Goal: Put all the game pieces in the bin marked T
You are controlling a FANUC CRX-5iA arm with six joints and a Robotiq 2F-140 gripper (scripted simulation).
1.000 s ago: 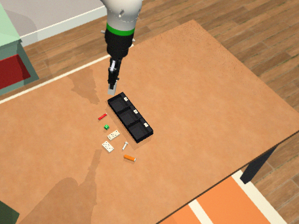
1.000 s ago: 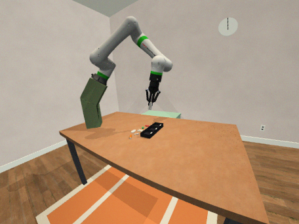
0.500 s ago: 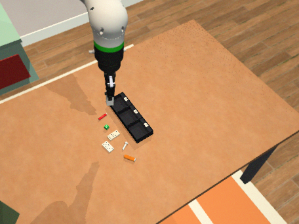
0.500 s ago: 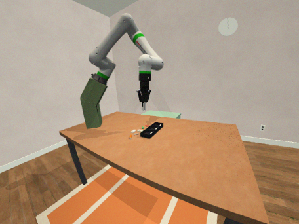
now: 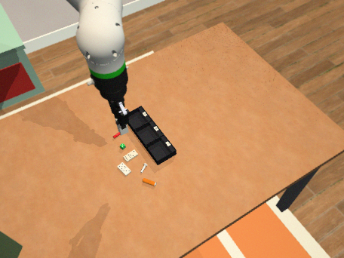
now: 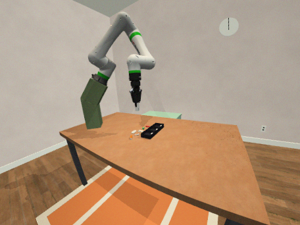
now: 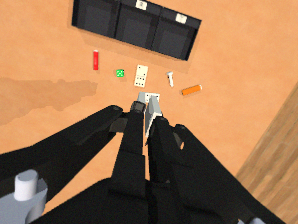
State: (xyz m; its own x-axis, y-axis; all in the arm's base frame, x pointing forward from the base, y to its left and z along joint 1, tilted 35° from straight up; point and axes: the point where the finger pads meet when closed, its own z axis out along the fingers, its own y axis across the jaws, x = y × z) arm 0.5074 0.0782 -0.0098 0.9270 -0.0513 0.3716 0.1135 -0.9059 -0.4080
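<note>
My hand is 200 mm above the black three-compartment bin, 100 mm short of it and 60 mm to the right of it. Round my hand: domino 210 mm below, 10 mm to the left, 10 mm ahead; green die 210 mm below, 60 mm to the left, 10 mm behind; white screw 210 mm below, 60 mm to the right, 30 mm ahead.
</note>
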